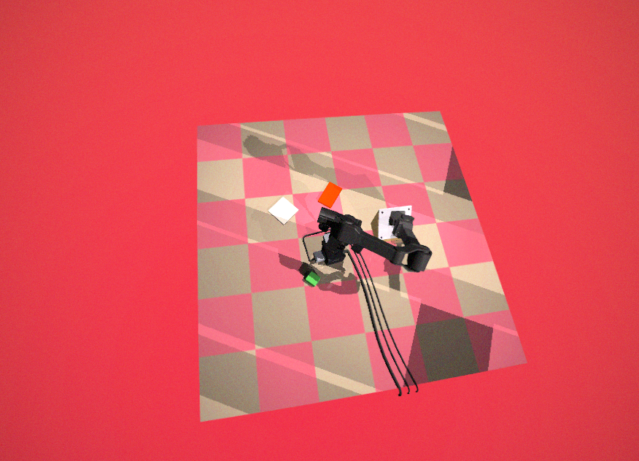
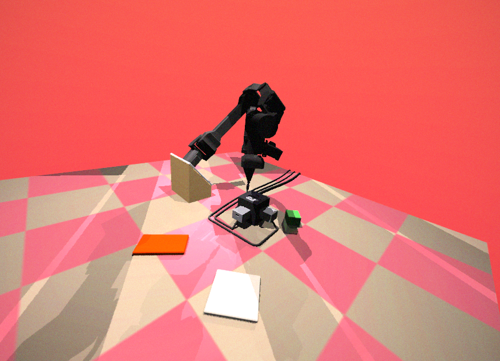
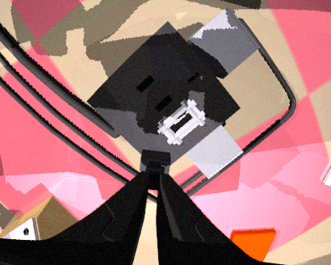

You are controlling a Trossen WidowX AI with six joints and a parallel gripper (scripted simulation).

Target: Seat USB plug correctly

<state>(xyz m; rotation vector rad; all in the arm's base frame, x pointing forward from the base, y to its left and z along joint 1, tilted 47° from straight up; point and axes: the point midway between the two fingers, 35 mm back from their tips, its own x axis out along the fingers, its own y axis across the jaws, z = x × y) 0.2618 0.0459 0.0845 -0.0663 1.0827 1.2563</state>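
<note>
Now: gripper tip 20 mm above the dark USB plug. From my gripper tip the other things lie so: metal-framed socket (60 mm below, 20 mm ahead); orange plate (270 mm to the right, 130 mm below); green block (120 mm to the left, 120 mm below, 110 mm ahead).
</note>
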